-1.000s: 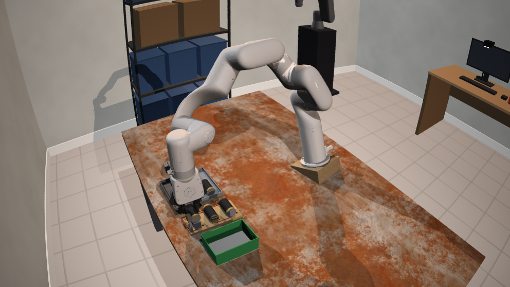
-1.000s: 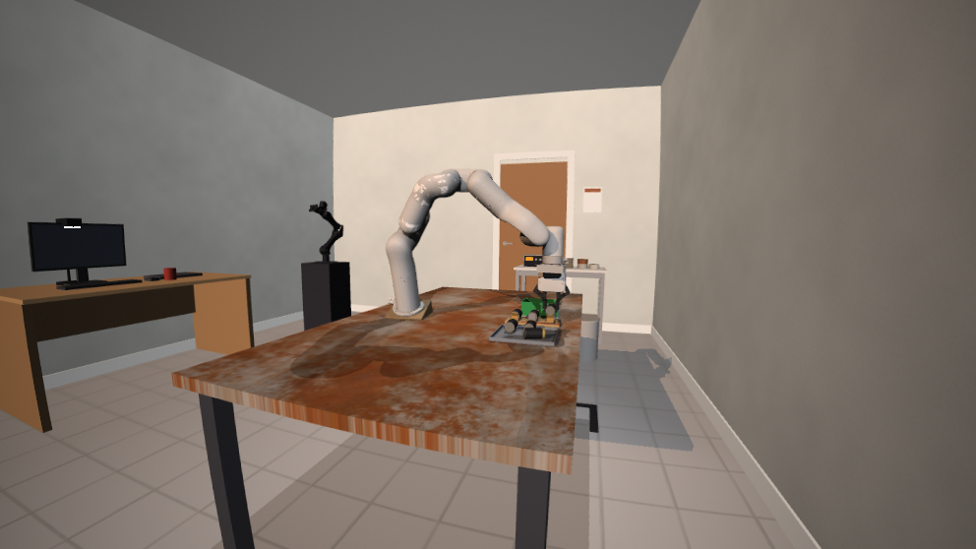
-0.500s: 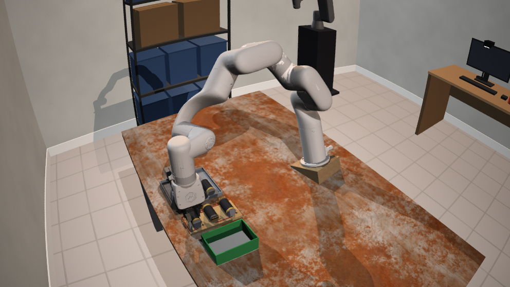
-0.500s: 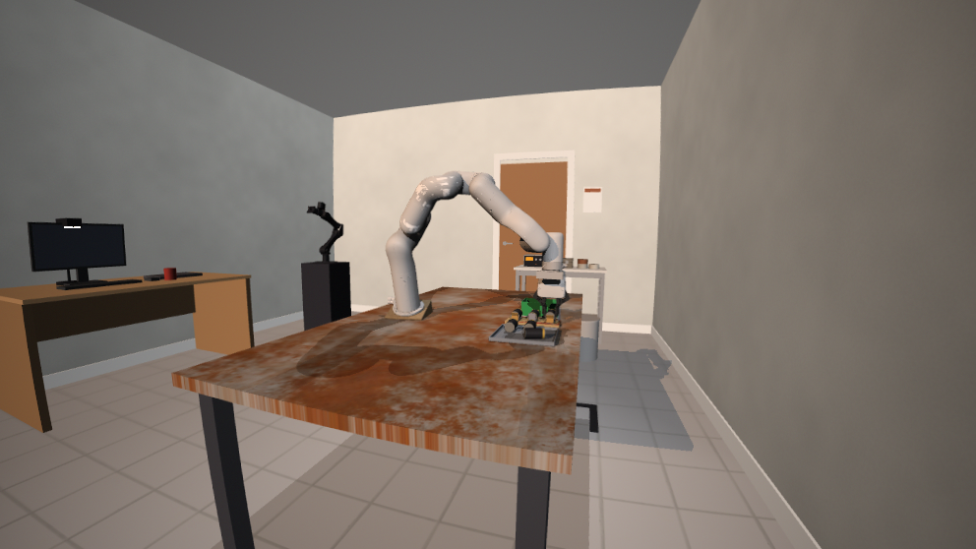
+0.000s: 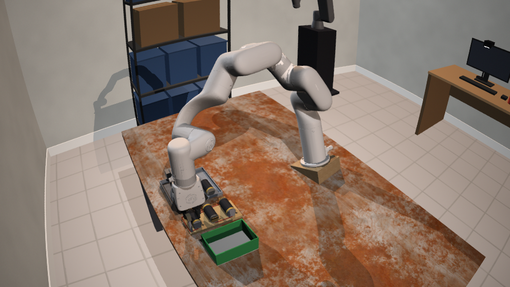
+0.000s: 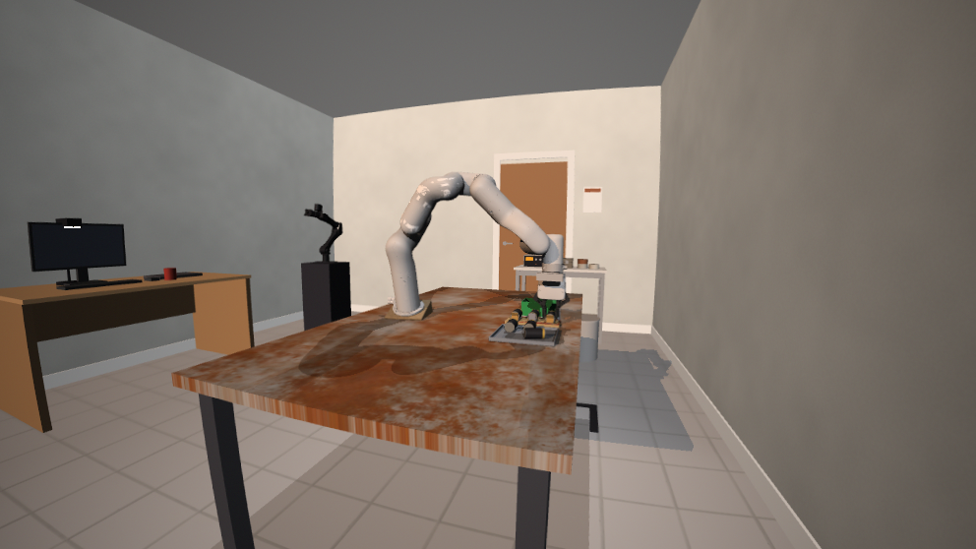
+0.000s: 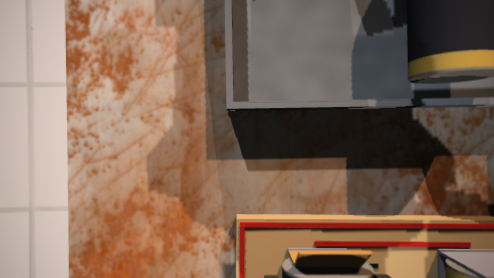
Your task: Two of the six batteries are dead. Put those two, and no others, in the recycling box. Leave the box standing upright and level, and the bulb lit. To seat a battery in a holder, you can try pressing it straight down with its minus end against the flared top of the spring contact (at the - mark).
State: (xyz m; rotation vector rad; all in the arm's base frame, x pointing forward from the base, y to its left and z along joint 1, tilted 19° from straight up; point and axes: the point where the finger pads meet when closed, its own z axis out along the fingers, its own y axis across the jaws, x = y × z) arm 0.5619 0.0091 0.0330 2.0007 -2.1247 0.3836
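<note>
Now: hand 17 cm to the left of the grey tray, 7 cm past it and 4 cm above it. The rest, counted from my hand: green recycling box 17 cm to the left, 5 cm behind, 3 cm below.
</note>
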